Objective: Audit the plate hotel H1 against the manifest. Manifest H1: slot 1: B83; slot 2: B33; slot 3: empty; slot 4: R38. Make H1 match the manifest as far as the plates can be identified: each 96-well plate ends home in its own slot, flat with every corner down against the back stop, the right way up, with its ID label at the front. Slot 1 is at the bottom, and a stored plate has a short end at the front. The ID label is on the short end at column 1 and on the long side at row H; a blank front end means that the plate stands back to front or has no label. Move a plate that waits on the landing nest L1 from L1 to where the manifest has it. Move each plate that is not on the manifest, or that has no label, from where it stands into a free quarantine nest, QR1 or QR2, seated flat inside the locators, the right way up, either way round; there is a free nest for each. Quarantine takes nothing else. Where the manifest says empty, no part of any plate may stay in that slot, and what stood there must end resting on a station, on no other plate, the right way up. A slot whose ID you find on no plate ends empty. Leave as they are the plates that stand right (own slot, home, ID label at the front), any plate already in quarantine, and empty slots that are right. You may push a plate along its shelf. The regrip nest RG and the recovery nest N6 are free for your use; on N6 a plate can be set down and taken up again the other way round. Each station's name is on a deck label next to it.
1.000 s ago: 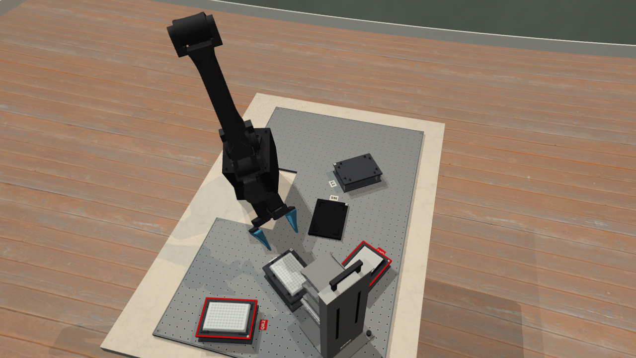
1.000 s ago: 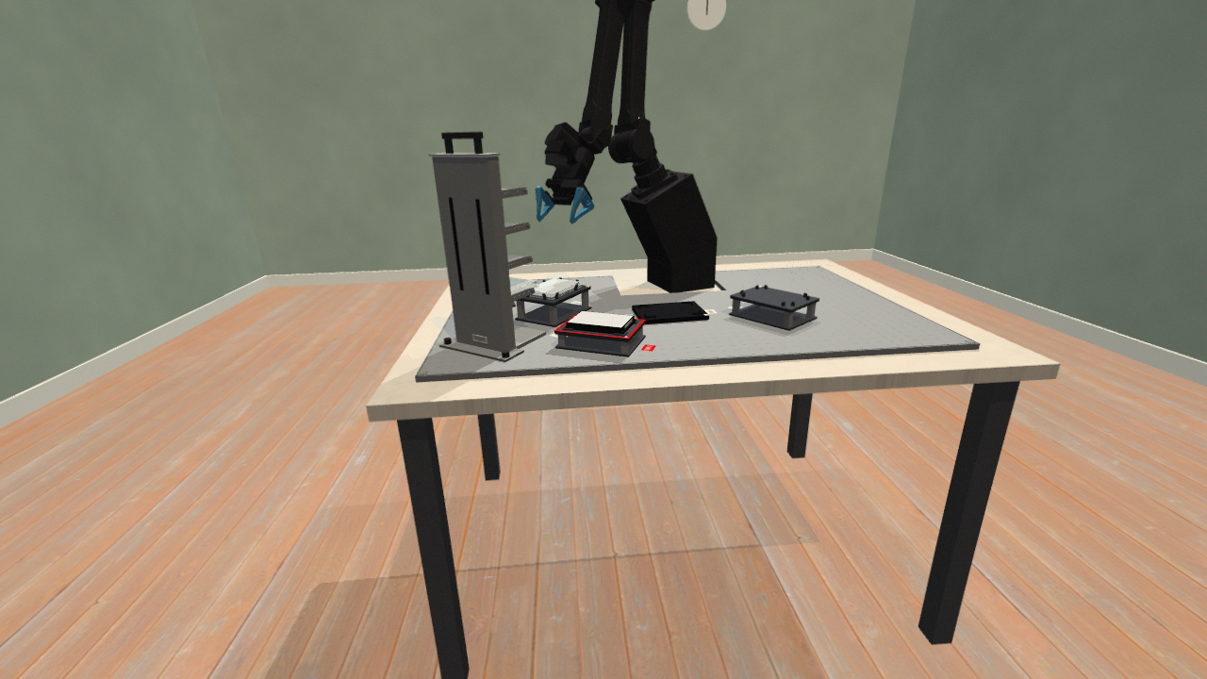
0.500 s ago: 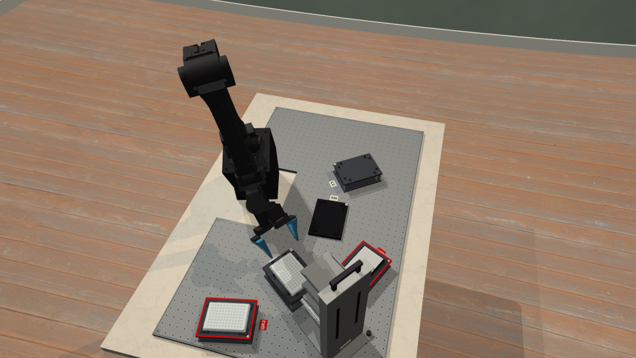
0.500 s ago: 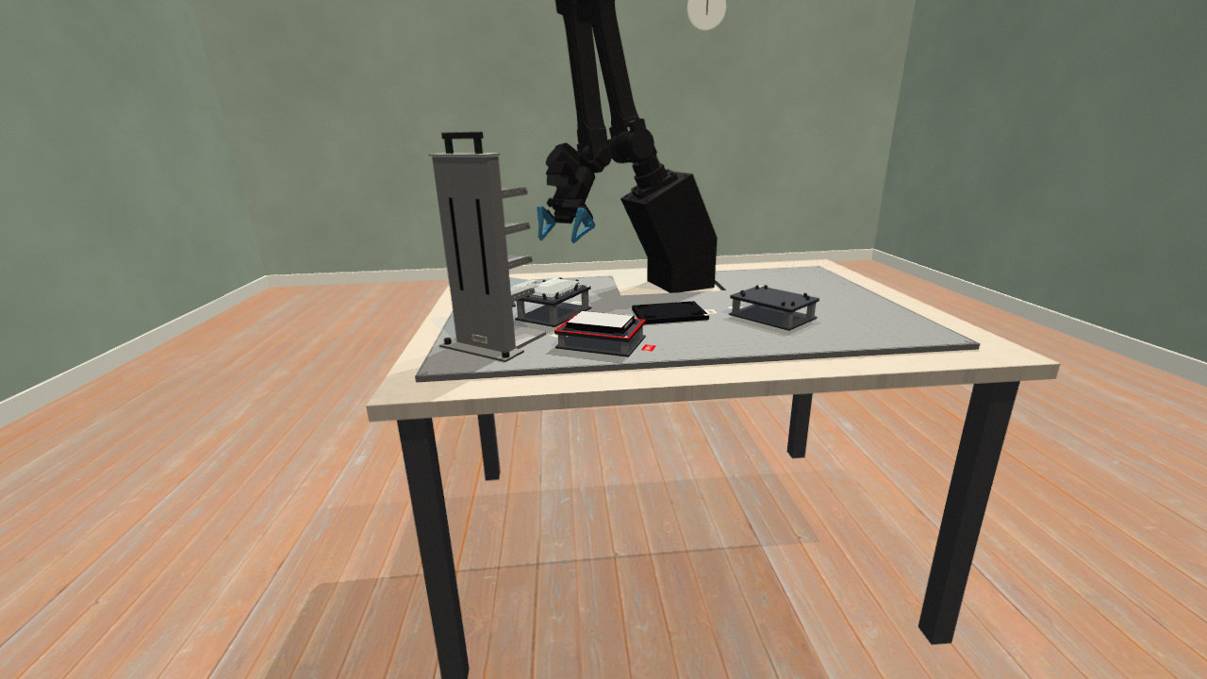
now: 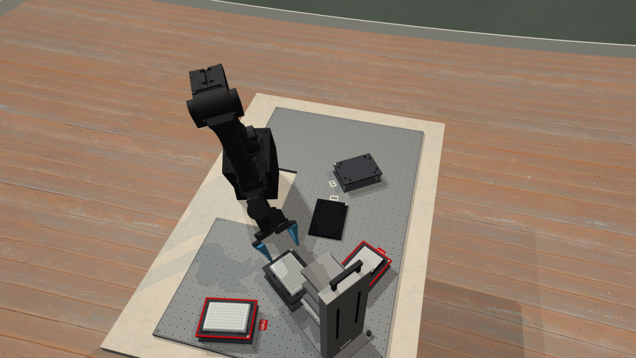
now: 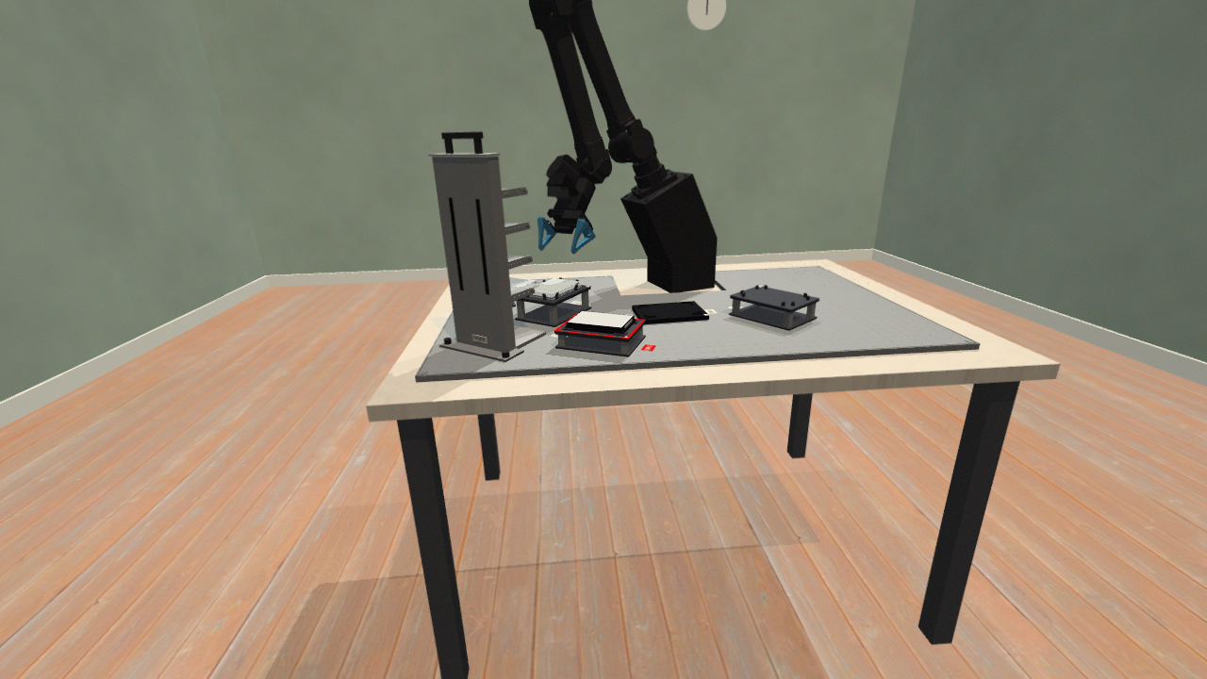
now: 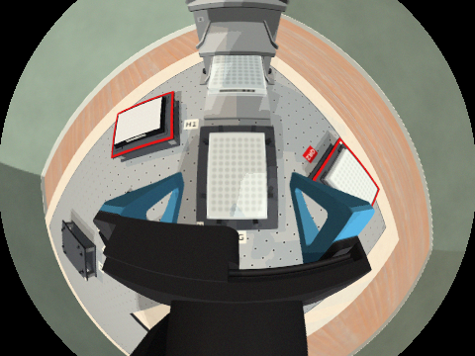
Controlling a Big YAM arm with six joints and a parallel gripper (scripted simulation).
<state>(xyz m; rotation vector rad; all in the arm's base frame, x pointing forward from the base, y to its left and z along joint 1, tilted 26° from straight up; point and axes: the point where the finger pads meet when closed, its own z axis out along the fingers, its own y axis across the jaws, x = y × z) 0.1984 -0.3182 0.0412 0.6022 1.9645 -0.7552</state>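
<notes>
Now: hand 20 mm short of the regrip nest RG, 20 mm to the left of it and 110 mm above it. From my hand the other things lie so: plate hotel H1 (210 mm ahead, 190 mm to the right, 30 mm above); then H1 deck label (170 mm ahead, 30 mm to the right, 160 mm below); then red-edged quarantine nest QR2 (150 mm behind, 180 mm to the right, 130 mm below).
</notes>
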